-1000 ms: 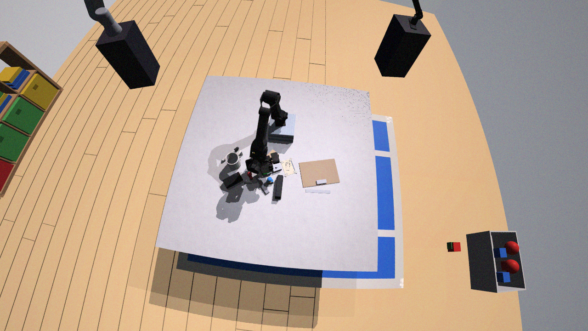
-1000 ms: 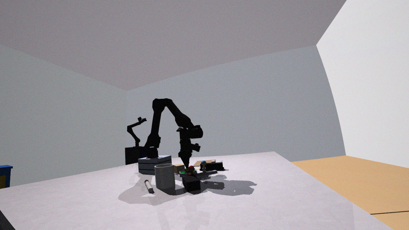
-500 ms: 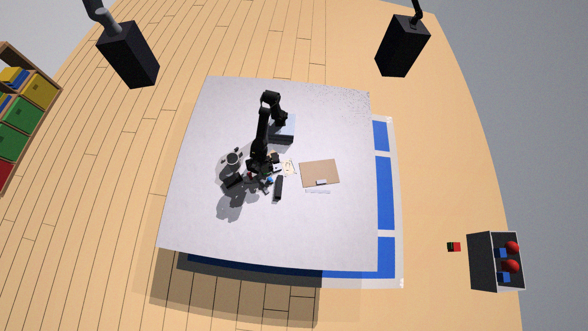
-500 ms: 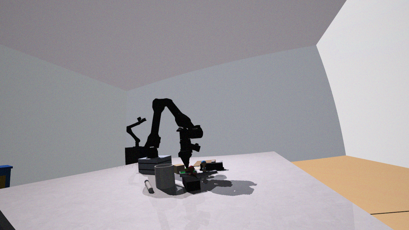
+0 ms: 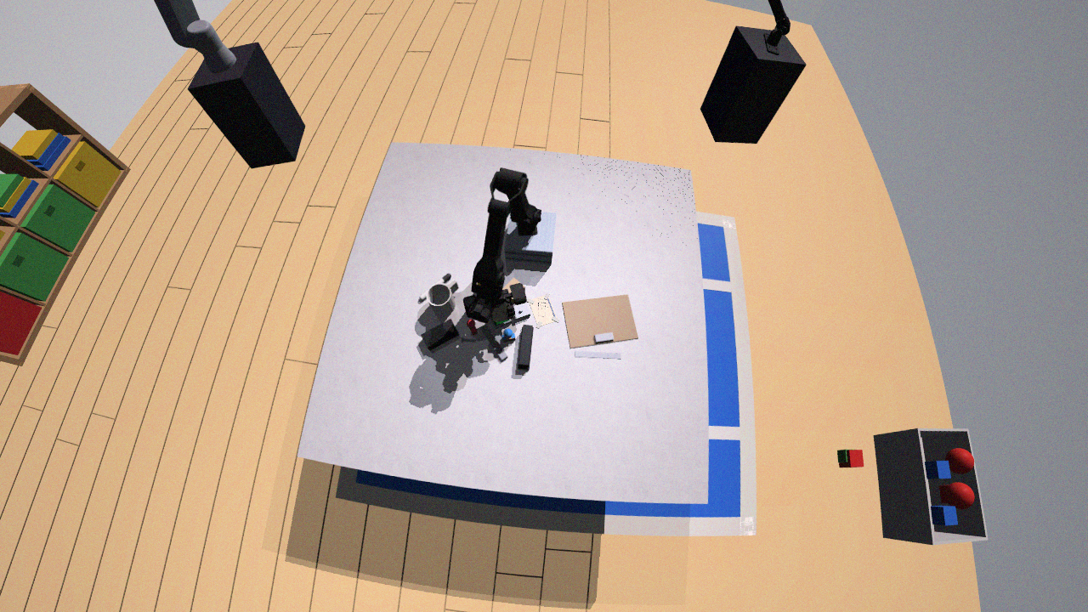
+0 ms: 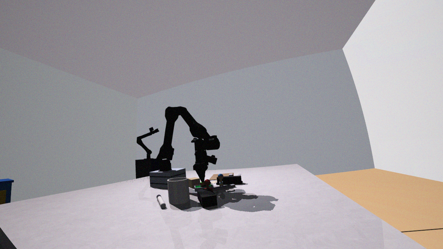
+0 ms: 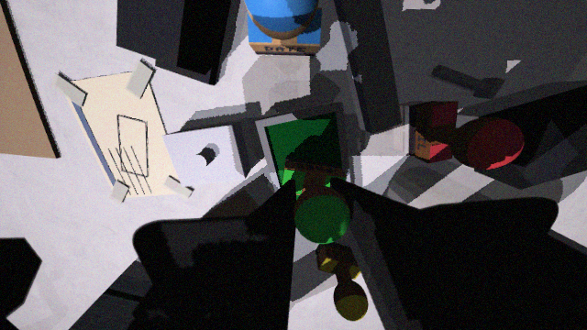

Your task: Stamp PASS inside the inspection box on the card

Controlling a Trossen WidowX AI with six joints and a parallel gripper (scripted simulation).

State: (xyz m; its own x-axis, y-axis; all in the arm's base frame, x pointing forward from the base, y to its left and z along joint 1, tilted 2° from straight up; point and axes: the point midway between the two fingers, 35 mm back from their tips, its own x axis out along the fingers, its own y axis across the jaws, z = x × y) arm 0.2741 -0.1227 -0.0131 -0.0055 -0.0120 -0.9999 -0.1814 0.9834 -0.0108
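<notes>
Right now my gripper tip is 3 cm above the green ink pad. From my gripper tip the other things lie so: cardboard box (7 cm behind, 6 cm to the left, 1 cm below); blue-knobbed stamp (9 cm ahead, 3 cm to the left, 2 cm below); green-knobbed stamp (right at my gripper tip).
</notes>
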